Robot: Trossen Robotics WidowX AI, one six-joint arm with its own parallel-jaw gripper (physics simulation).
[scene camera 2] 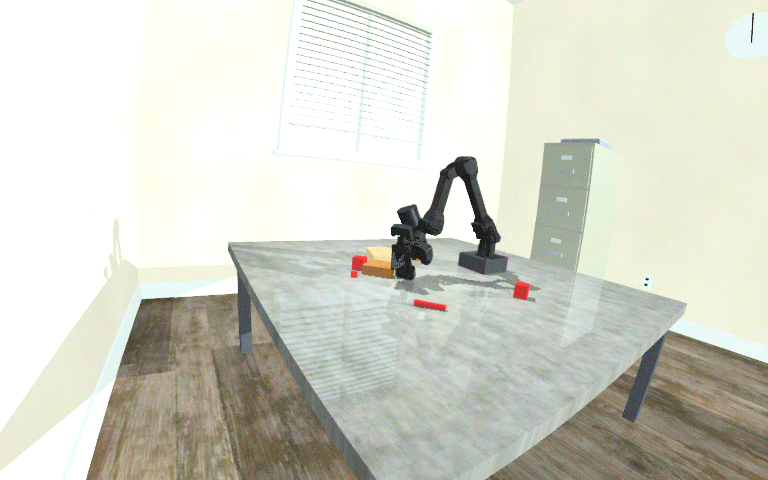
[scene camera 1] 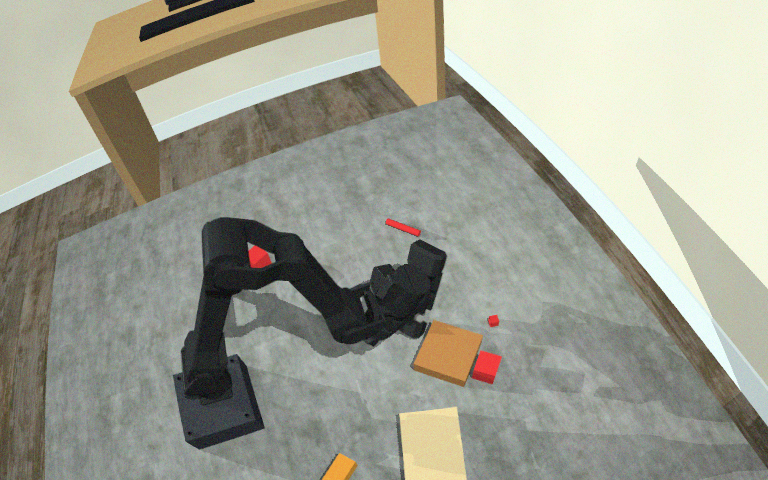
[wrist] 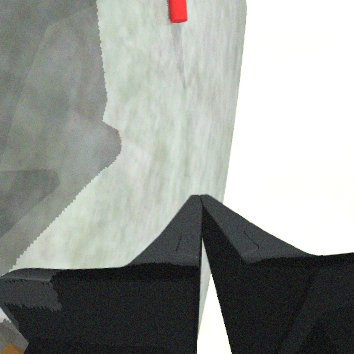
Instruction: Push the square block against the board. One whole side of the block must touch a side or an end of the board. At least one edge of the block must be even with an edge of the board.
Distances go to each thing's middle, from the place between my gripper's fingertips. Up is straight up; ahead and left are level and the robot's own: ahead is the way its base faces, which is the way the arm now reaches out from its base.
Scene:
I see the square block [scene camera 1: 448, 352] 140 mm to the right of my hand, 40 mm below it and 40 mm behind it. The rest, counted from my hand: pale tan board [scene camera 1: 432, 437] 320 mm to the right, 140 mm behind, 40 mm below.

